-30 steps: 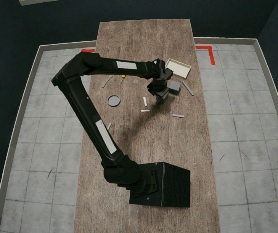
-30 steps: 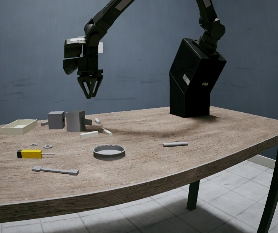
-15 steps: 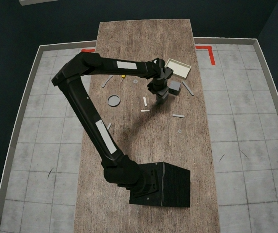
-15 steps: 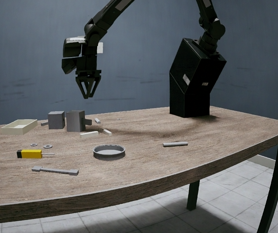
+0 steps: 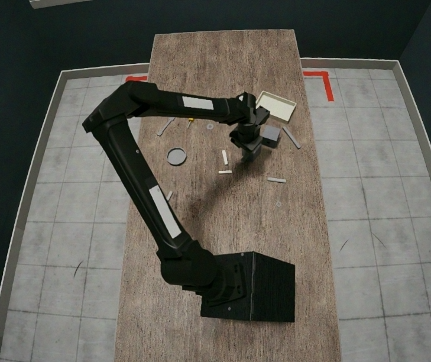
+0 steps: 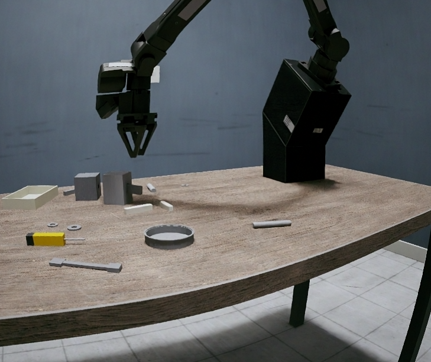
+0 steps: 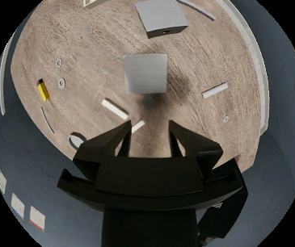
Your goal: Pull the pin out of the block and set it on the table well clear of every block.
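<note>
Right now the grey pin is 8 cm below my hand, 2 cm ahead of it and 1 cm to the right of it. Also, from my hand: grey ring dish 27 cm to the left, 11 cm below, 7 cm ahead; darker grey block 12 cm to the right, 9 cm below, 9 cm ahead; light grey block 8 cm below, 4 cm ahead, 3 cm to the right.
</note>
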